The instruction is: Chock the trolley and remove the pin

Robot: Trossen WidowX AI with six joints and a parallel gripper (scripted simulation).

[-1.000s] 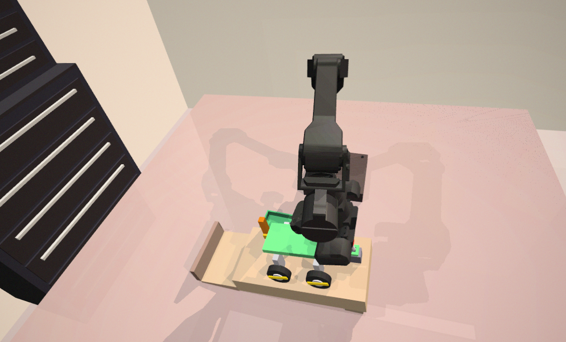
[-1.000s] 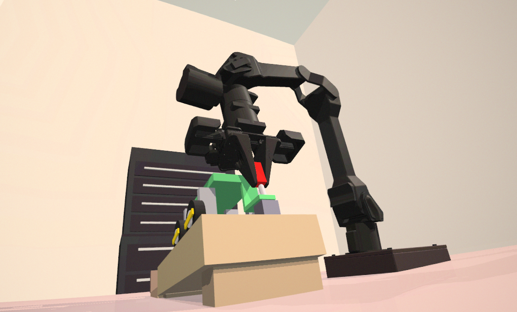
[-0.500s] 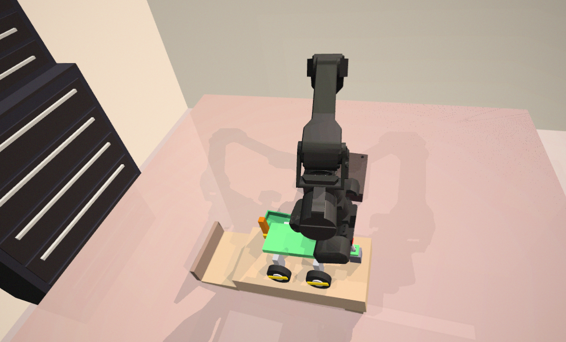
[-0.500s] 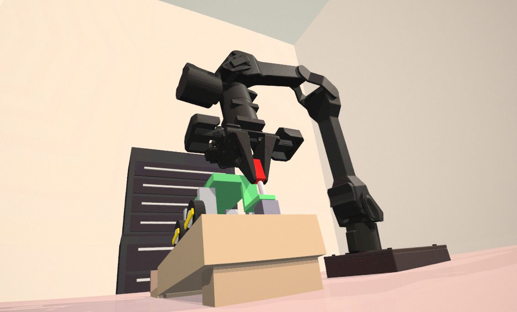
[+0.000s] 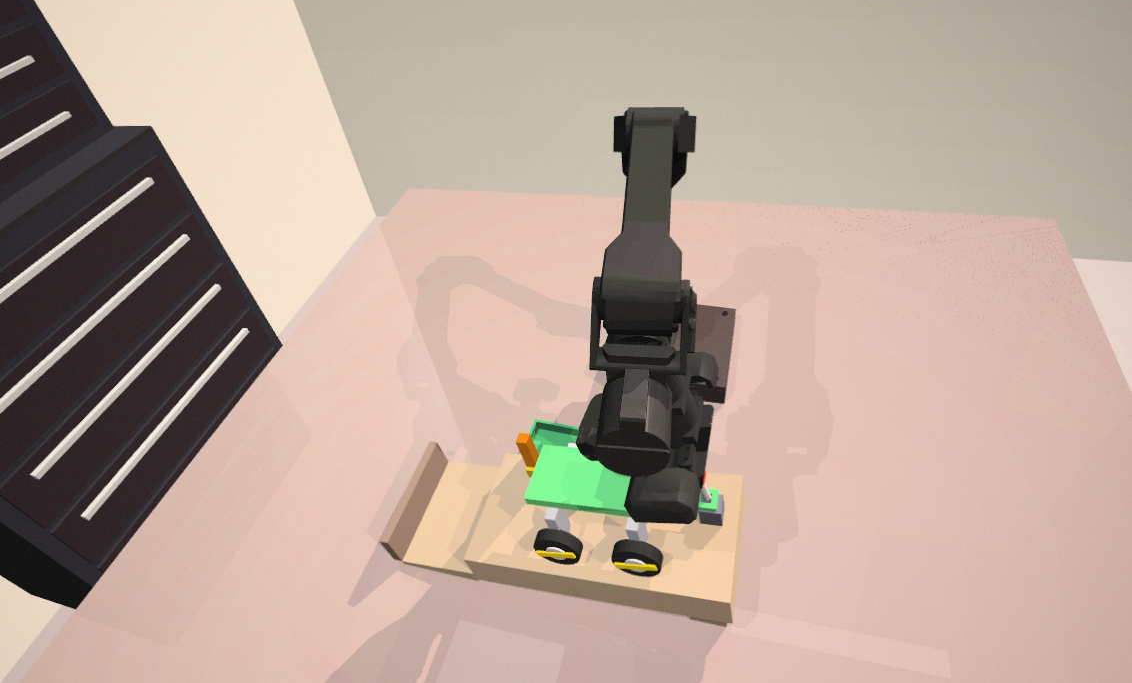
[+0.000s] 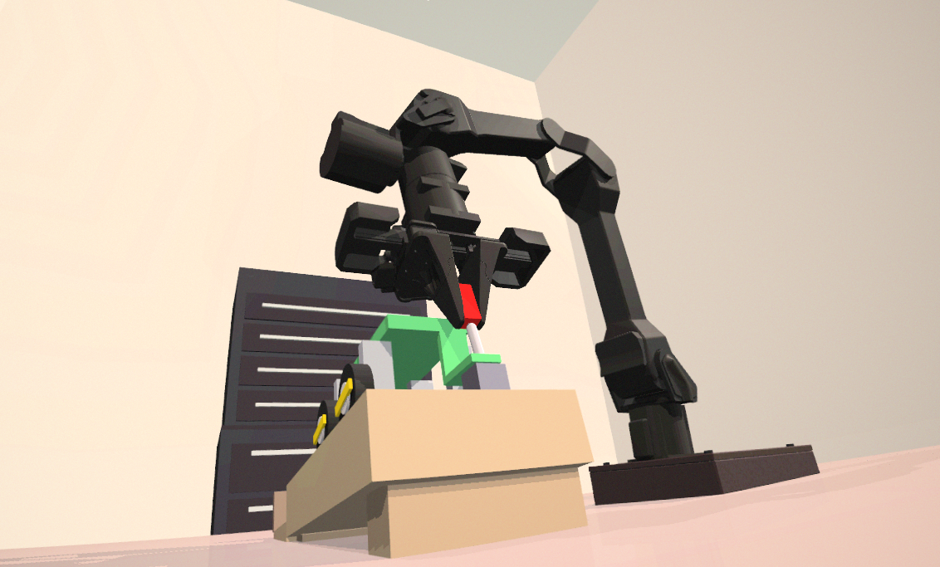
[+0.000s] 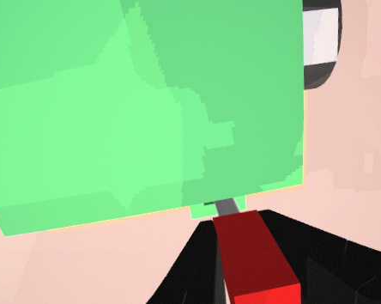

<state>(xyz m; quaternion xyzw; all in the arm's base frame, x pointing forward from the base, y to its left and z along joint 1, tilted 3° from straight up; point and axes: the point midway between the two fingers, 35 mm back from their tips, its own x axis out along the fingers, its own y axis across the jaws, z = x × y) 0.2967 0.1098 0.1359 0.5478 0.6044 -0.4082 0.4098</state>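
The green tray is 200 mm to the right of my gripper tip, 160 mm below it and 90 mm behind it. The rest, counted from my gripper tip: red-headed stop pin: right at my gripper tip; then tan ramp: 100 mm to the right, 100 mm below, 30 mm ahead; then green trolley: 90 mm to the right, 40 mm below, 30 mm ahead.
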